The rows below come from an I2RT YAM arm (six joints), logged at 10 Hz.
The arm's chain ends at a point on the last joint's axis. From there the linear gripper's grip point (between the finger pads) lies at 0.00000 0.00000 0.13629 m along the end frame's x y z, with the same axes.
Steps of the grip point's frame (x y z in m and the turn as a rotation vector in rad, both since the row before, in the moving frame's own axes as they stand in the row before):
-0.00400 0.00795 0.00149 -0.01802 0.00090 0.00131
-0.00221 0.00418 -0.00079 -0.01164 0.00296 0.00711
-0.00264 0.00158 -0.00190 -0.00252 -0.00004 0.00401
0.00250 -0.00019 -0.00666 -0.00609 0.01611 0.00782
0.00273 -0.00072 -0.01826 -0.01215 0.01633 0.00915
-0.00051 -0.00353 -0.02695 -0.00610 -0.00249 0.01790
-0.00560 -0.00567 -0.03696 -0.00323 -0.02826 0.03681
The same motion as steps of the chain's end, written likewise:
-0.00412 0.00549 0.00151 -0.01802 0.00090 0.00131
-0.00261 0.00259 -0.00078 -0.01164 0.00296 0.00711
-0.00263 0.00124 -0.00190 -0.00252 -0.00004 0.00401
0.00031 -0.00103 -0.00664 -0.00609 0.01611 0.00782
0.00051 -0.00239 -0.01823 -0.01215 0.01633 0.00915
-0.00016 -0.00436 -0.02695 -0.00610 -0.00249 0.01790
-0.00174 -0.00604 -0.03690 -0.00323 -0.02826 0.03681

